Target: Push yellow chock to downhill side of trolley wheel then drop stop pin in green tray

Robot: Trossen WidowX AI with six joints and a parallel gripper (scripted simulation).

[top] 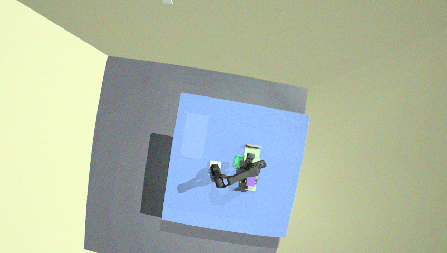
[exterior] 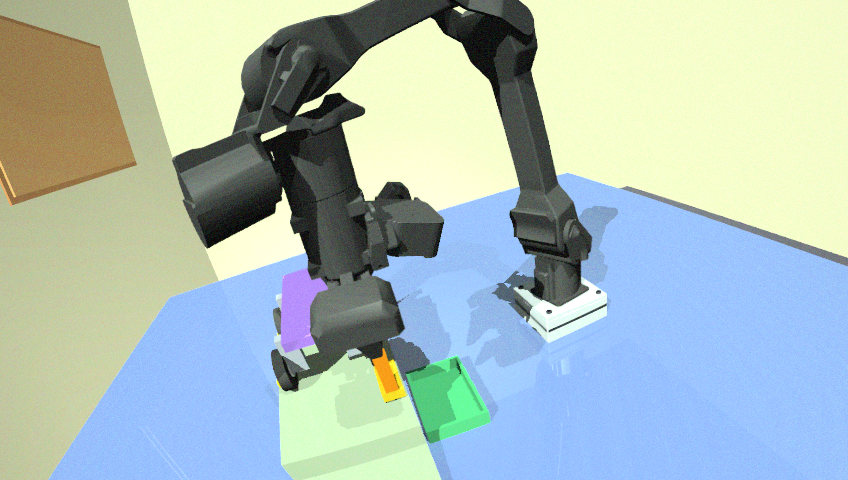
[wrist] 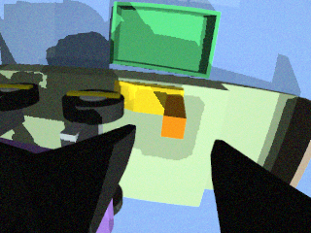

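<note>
Now: the red-headed stop pin 230 mm to the right of my gripper tip and 10 mm below it. Round my gripper tip: trolley: 130 mm to the right, 40 mm ahead, 30 mm below; then yellow chock: 60 mm below, 30 mm to the right, 10 mm behind; then pale green ramp: 120 mm to the right, 90 mm below, 40 mm ahead.
</note>
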